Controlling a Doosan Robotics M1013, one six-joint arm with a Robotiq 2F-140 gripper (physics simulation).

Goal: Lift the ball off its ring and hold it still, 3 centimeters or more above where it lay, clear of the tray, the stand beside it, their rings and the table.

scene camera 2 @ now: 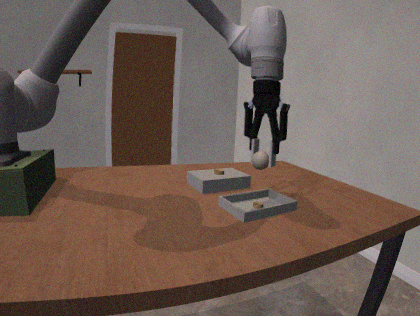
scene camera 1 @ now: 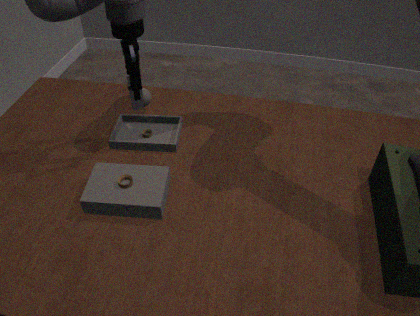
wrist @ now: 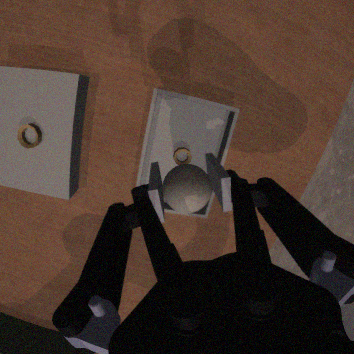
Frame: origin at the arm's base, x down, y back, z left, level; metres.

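Where they show: gripper, between the fingertips: (scene camera 2: 262,164) (scene camera 1: 136,102) (wrist: 183,170).
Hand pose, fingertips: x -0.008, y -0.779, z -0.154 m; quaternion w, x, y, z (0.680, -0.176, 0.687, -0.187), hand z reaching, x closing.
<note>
Each offset is from my fingertips to the top centre of the thing. "spot": to the spot under its first point. Level surfaces: height alone.
The pale ball {dx -0.040, dy +0.013, dz -0.007 m} (scene camera 1: 144,97) (scene camera 2: 260,160) (wrist: 187,189) is held between the fingertips of my gripper (wrist: 183,170), which is shut on it. In scene camera 2 the ball hangs in the air well above the tray {spot: dx +0.115, dy +0.103, dz -0.045 m} (scene camera 2: 233,212), touching neither its walls nor its floor. The tray {dx +0.096, dy +0.011, dz -0.015 m} (scene camera 1: 142,147) (wrist: 146,135) is a shallow grey box. Its small brass ring {spot: dx +0.120, dy +0.010, dz -0.021 m} (scene camera 1: 147,133) (scene camera 2: 258,205) (wrist: 182,156) lies bare on the tray floor. The grey stand (scene camera 1: 100,192) (scene camera 2: 200,179) (wrist: 52,100) is beside the tray, with another brass ring {spot: dx +0.079, dy +0.041, dz +0.210 m} (scene camera 1: 125,181) (scene camera 2: 219,172) (wrist: 30,135) on top.
The brown wooden table {dx +0.124 m} (scene camera 1: 240,250) (scene camera 2: 100,250) (wrist: 115,30) bears the tray and stand. The arm's green base block (scene camera 1: 400,210) (scene camera 2: 37,182) stands on the table, far from the tray. Arm shadows fall across the table. A wall rises behind the table in scene camera 2.
</note>
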